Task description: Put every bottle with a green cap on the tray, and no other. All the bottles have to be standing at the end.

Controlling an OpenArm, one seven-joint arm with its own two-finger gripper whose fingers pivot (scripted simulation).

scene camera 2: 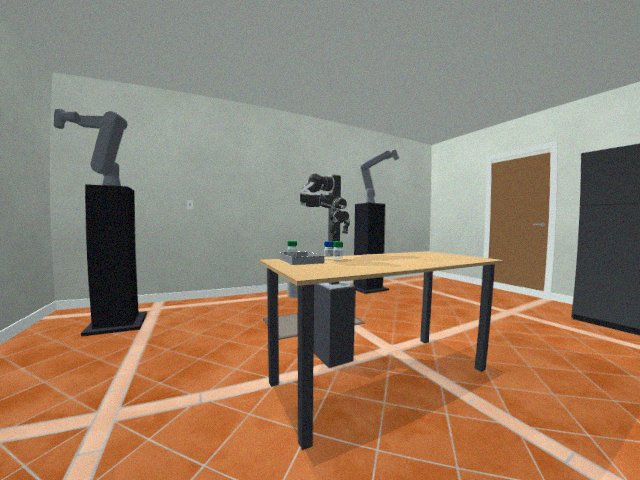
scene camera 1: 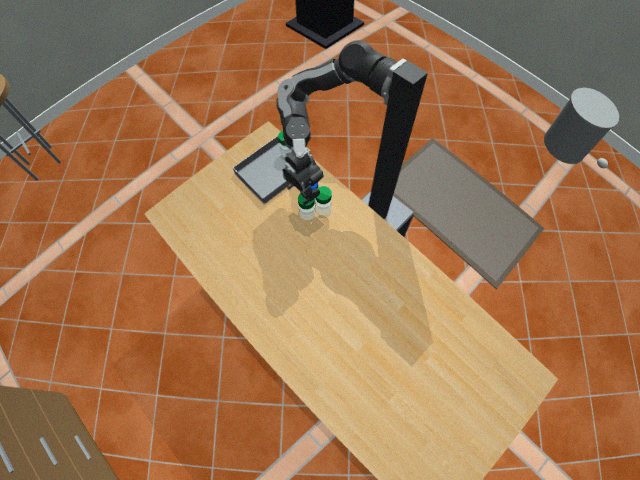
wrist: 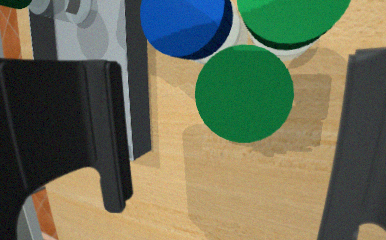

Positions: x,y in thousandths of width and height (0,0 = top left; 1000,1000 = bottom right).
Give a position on a green-capped bottle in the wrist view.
At 633,390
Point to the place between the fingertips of my gripper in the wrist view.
553,610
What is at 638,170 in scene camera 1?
A black arm post.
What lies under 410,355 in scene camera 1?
A grey tray.
